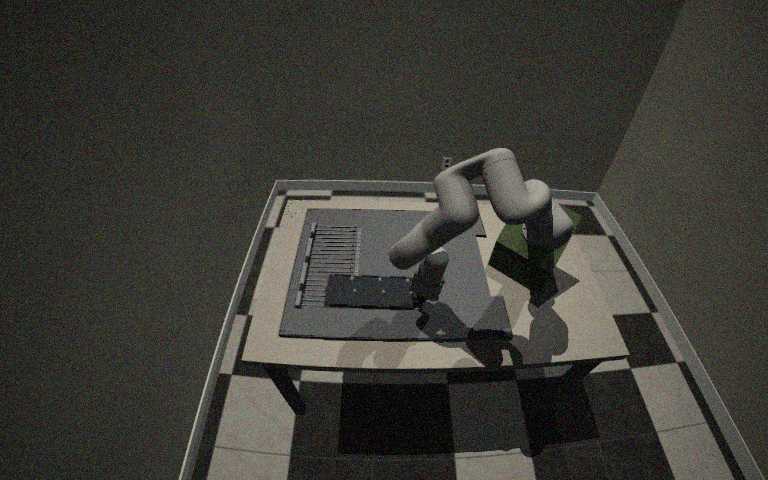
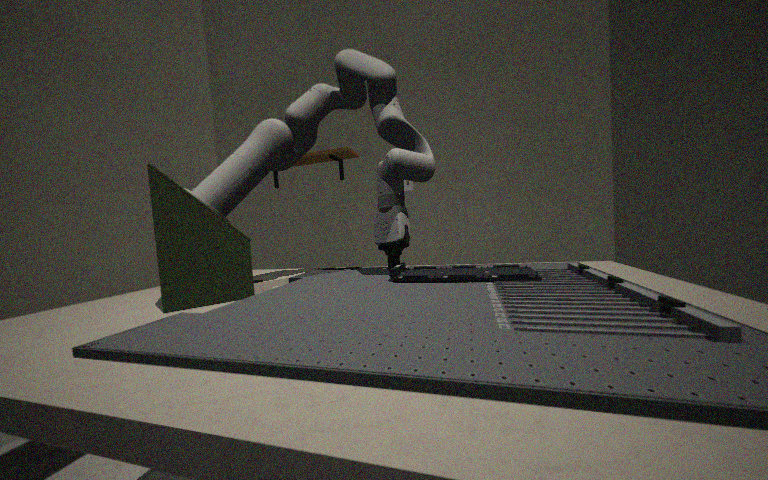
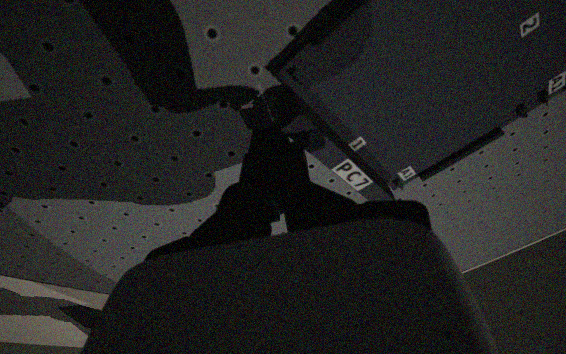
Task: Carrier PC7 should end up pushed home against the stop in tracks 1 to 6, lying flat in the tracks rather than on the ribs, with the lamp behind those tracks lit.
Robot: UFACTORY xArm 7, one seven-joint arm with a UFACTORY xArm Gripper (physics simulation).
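Frame: origin at the arm's base, x ahead, y left, z up, level; centimetres.
Where they show: gripper, fingertip midpoint: (image 1: 420,300) (image 3: 276,145); arm's base at its link origin: (image 2: 204,208).
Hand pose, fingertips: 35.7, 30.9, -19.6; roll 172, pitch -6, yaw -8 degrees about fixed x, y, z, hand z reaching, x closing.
Observation:
Each offset is from my fingertips to the top centre of the thing, as dx, dy, dz. "spot": to the spot under its first point. Level surfaces: height alone.
Carrier PC7 @[+18.3, +1.7, +1.7] (image 1: 368,297) (image 2: 470,274) (image 3: 425,90) is a long dark flat board. Its far end overlaps the near-side part of the ribbed tracks (image 1: 334,249) (image 2: 589,316), with a stretch of track between it and the stop (image 1: 304,277) (image 2: 707,325). It looks level; whether it sits in the tracks or on the ribs, and in which tracks, I cannot tell. My gripper (image 2: 393,274) (image 3: 276,145) is shut and empty, low at the carrier's rear end, beside the strip with the PC7 label @[spot: +3.2, -2.9, +1.7] (image 3: 352,175). Contact is too dark to judge. No lit lamp can be made out.
The grey perforated board @[dz -1.3] (image 1: 396,232) (image 2: 339,339) lies on the pale table @[dz -2.6] (image 1: 271,350) (image 2: 283,401) and bears the tracks and carrier. The arm's green wedge base (image 1: 512,240) (image 2: 203,266) stands at the opposite end from the stop. Arm shadows fall across the board.

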